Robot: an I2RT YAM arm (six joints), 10 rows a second.
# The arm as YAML. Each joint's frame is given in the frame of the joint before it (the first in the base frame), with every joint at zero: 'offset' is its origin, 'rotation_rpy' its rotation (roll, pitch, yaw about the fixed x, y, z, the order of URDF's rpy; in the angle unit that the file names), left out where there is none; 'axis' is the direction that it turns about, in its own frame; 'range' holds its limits. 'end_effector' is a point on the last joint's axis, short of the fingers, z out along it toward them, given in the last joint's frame.
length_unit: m
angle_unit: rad
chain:
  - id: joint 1
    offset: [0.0, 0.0, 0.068]
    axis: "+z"
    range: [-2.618, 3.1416]
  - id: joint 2
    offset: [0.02, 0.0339, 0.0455]
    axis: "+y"
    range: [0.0, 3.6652]
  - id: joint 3
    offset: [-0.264, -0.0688, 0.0]
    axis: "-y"
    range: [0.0, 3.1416]
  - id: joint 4
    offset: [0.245, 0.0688, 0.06]
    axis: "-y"
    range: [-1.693, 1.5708]
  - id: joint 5
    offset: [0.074, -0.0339, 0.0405]
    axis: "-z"
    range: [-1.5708, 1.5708]
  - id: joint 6
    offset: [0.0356, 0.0, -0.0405]
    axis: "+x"
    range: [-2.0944, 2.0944]
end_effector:
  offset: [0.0, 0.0, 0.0]
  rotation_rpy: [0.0, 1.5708, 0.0]
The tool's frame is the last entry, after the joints.
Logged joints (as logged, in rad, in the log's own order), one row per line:
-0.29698 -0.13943 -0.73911 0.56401 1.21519 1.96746
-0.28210 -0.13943 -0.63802 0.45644 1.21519 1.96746
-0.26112 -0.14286 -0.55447 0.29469 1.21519 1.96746
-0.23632 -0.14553 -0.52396 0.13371 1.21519 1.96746
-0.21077 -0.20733 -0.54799 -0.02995 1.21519 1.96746
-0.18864 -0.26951 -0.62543 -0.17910 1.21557 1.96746
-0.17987 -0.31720 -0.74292 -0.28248 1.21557 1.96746
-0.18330 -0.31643 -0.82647 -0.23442 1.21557 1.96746
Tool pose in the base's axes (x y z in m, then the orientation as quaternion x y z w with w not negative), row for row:
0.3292 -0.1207 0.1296 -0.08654 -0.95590 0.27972 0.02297
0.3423 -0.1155 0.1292 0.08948 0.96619 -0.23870 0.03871
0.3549 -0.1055 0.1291 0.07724 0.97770 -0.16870 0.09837
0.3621 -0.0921 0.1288 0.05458 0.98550 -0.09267 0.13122
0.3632 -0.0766 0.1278 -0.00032 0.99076 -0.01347 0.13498
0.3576 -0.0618 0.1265 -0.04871 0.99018 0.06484 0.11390
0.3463 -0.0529 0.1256 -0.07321 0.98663 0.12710 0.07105
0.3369 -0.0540 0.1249 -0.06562 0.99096 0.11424 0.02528
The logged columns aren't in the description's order. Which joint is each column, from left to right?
Columns, left to right: joint 1, joint 6, joint 4, joint 5, joint 3, joint 2.
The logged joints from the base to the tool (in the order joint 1, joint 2, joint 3, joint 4, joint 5, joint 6), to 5 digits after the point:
-0.29698 1.96746 1.21519 -0.73911 0.56401 -0.13943
-0.28210 1.96746 1.21519 -0.63802 0.45644 -0.13943
-0.26112 1.96746 1.21519 -0.55447 0.29469 -0.14286
-0.23632 1.96746 1.21519 -0.52396 0.13371 -0.14553
-0.21077 1.96746 1.21519 -0.54799 -0.02995 -0.20733
-0.18864 1.96746 1.21557 -0.62543 -0.17910 -0.26951
-0.17987 1.96746 1.21557 -0.74292 -0.28248 -0.31720
-0.18330 1.96746 1.21557 -0.82647 -0.23442 -0.31643

